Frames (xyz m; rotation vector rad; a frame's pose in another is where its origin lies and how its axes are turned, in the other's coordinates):
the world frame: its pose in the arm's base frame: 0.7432 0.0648 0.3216 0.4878 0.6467 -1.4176
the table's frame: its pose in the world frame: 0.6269 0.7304 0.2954 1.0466 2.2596 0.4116
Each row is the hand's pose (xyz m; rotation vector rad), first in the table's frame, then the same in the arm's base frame.
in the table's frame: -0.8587 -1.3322 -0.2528 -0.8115 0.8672 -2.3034
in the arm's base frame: -0.0156 -0.2138 0.4059 -0.2016 2.5789 1.2520
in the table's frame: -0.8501 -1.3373 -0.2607 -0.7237 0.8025 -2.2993
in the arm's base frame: -0.0129 -0.2044 0.4140 -0.1512 2.6609 1.1777
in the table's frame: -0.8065 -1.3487 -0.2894 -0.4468 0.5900 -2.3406
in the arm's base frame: 0.0108 -0.1663 0.4430 -0.0935 2.9086 0.8939
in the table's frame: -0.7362 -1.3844 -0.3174 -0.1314 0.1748 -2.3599
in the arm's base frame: 0.0357 -0.0921 0.4726 0.0286 -3.1213 -0.3177
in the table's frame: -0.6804 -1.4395 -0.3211 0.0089 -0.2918 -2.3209
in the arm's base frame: 0.0354 -0.0139 0.4792 0.0109 3.0926 -0.2770
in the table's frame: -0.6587 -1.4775 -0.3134 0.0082 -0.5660 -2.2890
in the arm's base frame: 0.0231 0.0285 0.4736 0.0010 2.9664 -0.5687
